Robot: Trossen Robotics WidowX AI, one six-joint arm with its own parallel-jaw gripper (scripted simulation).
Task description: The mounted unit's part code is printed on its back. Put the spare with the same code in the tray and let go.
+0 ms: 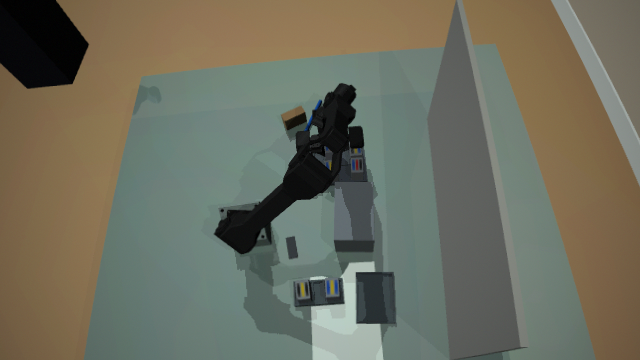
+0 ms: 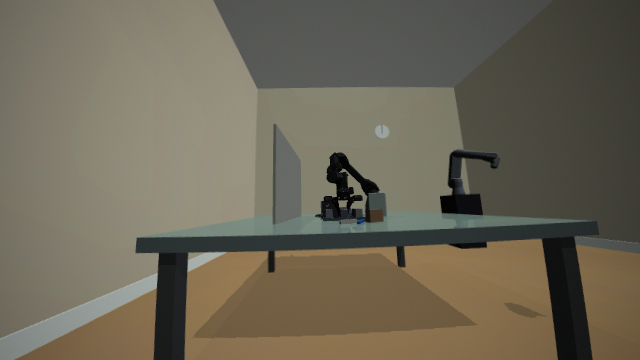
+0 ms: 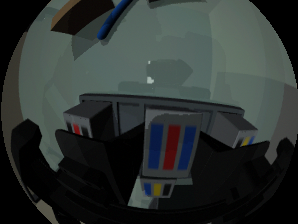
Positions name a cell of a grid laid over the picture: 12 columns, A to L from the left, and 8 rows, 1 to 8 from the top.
Labels:
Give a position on a dark tray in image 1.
H7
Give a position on a tall grey panel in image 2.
F4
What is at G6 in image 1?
A grey mounted unit.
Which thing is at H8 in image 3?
A grey mounted unit.

